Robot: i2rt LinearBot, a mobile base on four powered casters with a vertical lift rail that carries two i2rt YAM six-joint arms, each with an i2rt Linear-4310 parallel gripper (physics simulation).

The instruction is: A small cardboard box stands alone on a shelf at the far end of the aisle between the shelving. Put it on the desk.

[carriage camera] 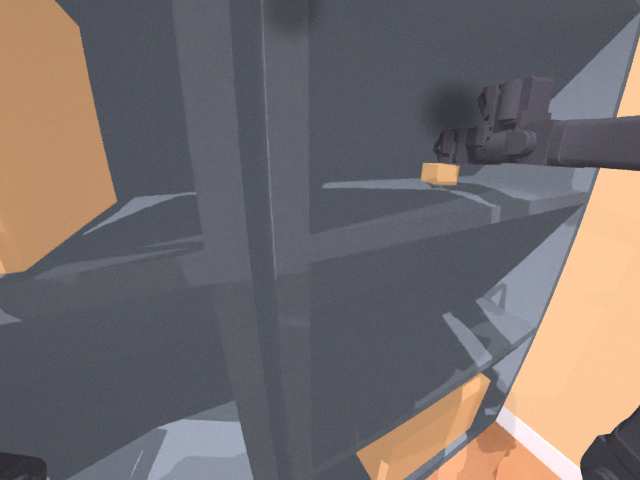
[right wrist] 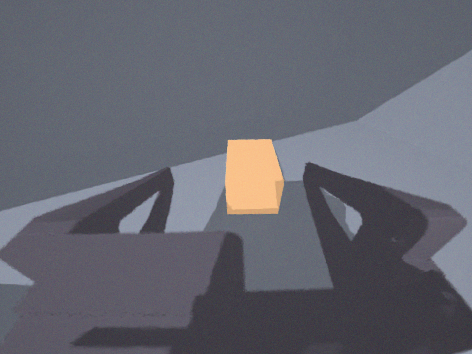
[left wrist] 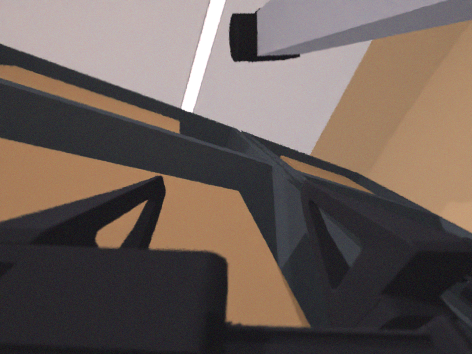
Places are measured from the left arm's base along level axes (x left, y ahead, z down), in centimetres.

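Pixels of known places: left gripper, fingertip midpoint: (left wrist: 232, 185); right gripper, fingertip midpoint: (carriage camera: 453, 148) (right wrist: 237, 172).
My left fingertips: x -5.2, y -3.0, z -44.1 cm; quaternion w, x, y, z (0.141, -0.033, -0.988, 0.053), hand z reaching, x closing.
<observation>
Ahead of a thing's pixels: the offset from my left fingertips to its top centre.
The small cardboard box @[dy +63.7, dx -61.6, dz +6.1 cm] (carriage camera: 439, 174) (right wrist: 252, 175) stands on a grey shelf (carriage camera: 382, 232) (right wrist: 195, 200), right of the upright posts in the carriage view. My right gripper (right wrist: 237, 172) is open. In the right wrist view the box shows between the two fingertips, a little nearer the right one, with no finger seen touching it. In the carriage view the right gripper (carriage camera: 438, 147) is just above and behind the near face of the box. My left gripper (left wrist: 232, 185) is open, facing a large box and the shelving. The desk does not show.
Large cardboard boxes stand on the shelving, one at the upper left (carriage camera: 46, 139) and one on the bottom shelf @[dy +54.6, dx -61.7, dz +75.5 cm] (carriage camera: 429, 428). Two upright posts (carriage camera: 284, 155) rise left of the small box. A wall (carriage camera: 594, 289) is at the right. A ceiling light (left wrist: 202, 55) shows above the left gripper.
</observation>
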